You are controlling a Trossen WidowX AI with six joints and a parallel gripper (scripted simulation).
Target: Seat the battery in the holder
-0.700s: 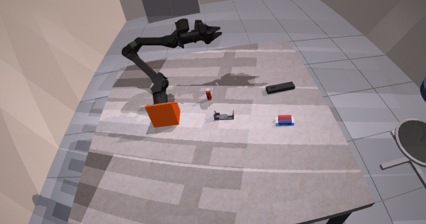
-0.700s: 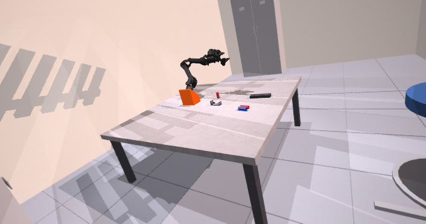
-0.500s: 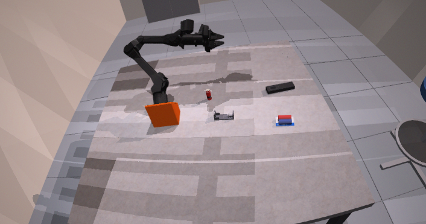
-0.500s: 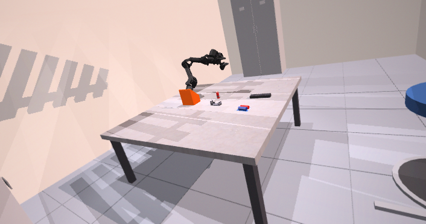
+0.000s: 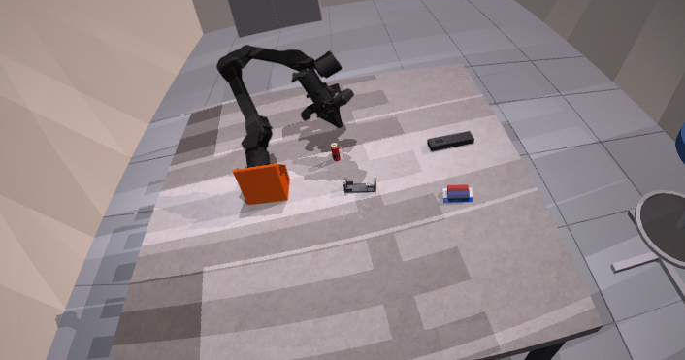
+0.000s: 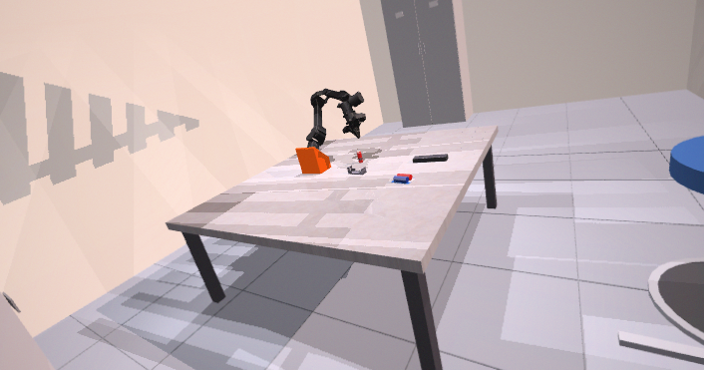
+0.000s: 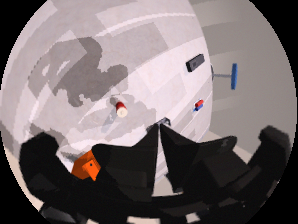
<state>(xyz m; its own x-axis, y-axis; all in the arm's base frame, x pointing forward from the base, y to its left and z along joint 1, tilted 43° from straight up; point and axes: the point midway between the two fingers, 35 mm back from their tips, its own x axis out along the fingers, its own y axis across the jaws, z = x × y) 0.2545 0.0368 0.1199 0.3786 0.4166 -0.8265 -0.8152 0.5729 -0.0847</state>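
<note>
Now: the battery 110 mm below my gripper tip, 40 mm behind it and 20 mm to the left of it. Also, from my gripper tip: black remote-like bar (360 mm ahead, 130 mm below, 30 mm to the left).
</note>
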